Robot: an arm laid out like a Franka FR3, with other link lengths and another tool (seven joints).
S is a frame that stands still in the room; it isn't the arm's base.
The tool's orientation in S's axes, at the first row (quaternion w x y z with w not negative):
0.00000, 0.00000, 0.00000, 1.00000
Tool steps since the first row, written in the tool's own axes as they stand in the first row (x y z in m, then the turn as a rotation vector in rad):
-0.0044, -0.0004, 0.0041, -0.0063, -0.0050, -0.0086
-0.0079, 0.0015, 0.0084, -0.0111, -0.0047, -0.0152
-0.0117, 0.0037, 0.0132, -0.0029, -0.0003, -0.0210
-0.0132, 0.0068, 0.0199, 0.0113, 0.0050, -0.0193
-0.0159, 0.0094, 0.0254, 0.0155, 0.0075, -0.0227
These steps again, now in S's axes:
0.0044, 0.0004, 0.0041, 0.0063, 0.0050, -0.0086
0.0079, -0.0015, 0.0084, 0.0111, 0.0047, -0.0152
0.0117, -0.0037, 0.0132, 0.0029, 0.0003, -0.0210
0.0132, -0.0068, 0.0199, -0.0113, -0.0050, -0.0193
0.0159, -0.0094, 0.0254, -0.0155, -0.0075, -0.0227

